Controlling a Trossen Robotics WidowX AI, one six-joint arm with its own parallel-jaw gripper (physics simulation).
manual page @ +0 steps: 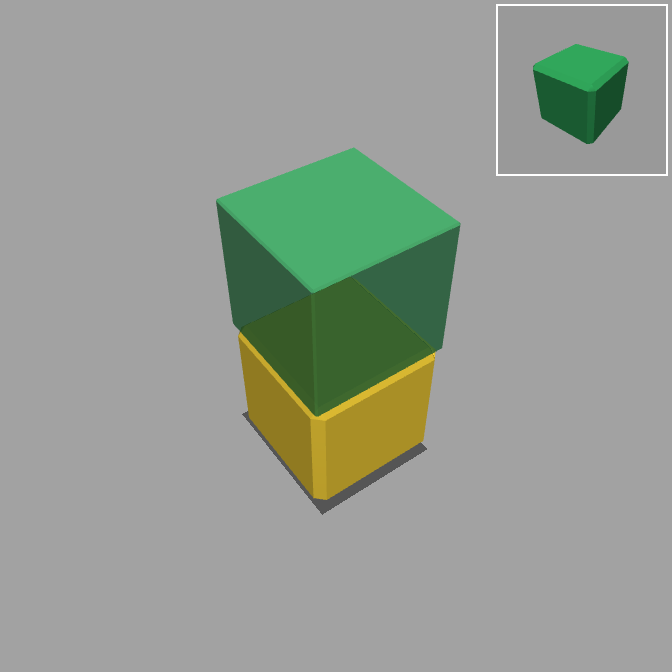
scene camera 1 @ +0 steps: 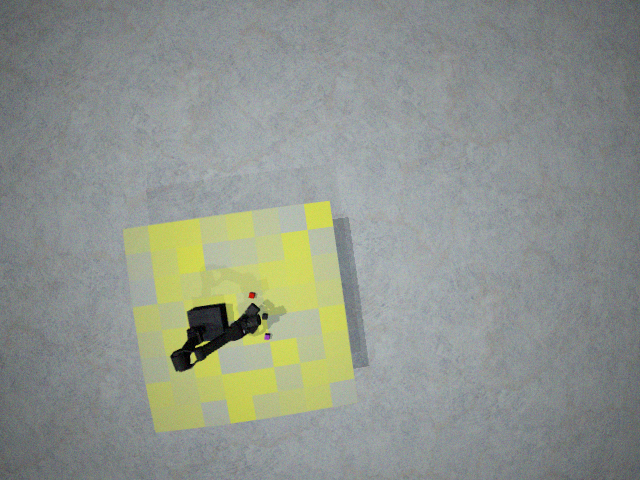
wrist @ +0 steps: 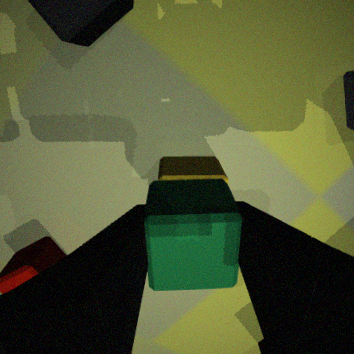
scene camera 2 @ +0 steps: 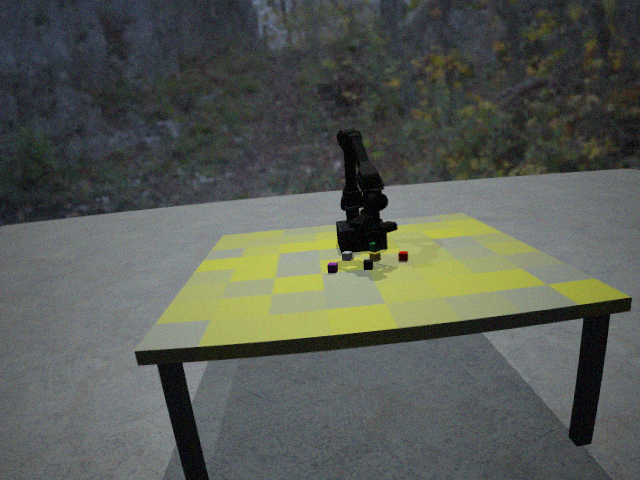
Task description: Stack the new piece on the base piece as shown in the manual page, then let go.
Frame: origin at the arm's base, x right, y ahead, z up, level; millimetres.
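Seen in the pictures: gripper, fingertip midpoint: [scene camera 1: 248, 314] [wrist: 189, 214] [scene camera 2: 373, 247]; arm's base, origin of the base link: [scene camera 1: 200, 329].
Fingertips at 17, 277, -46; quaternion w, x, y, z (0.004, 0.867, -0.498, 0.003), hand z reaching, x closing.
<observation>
Offsets run from my fingertips to a thing's top centre, as dx, dy, dz. Level surfaces: height alone.
My gripper [scene camera 2: 372, 243] [wrist: 189, 214] is shut on a green cube @[-6, -3, +17] [scene camera 2: 372, 246] [wrist: 194, 255], which sits level between the two black fingers. A yellow cube @[-7, -7, -20] [scene camera 2: 374, 256] [wrist: 193, 167] stands on the table under the green cube. In the wrist view the green cube hides most of it, and its far side shows just beyond the green one. In scene camera 2 the green cube appears right above the yellow one, slightly to the left; whether they touch is too small to tell. In scene camera 1 the arm hides both cubes.
A red cube @[-97, +46, -20] [scene camera 1: 252, 295] [scene camera 2: 403, 256] [wrist: 20, 279], a black cube @[+50, +76, -20] [scene camera 1: 264, 316] [scene camera 2: 368, 264] [wrist: 82, 17], a purple cube @[+171, +49, -20] [scene camera 1: 267, 336] [scene camera 2: 332, 267] and a grey cube @[+83, -67, -20] [scene camera 2: 347, 255] [wrist: 349, 102] stand around the yellow cube on the checkered table @[dz -51] [scene camera 1: 305, 392] [scene camera 2: 361, 317].
</observation>
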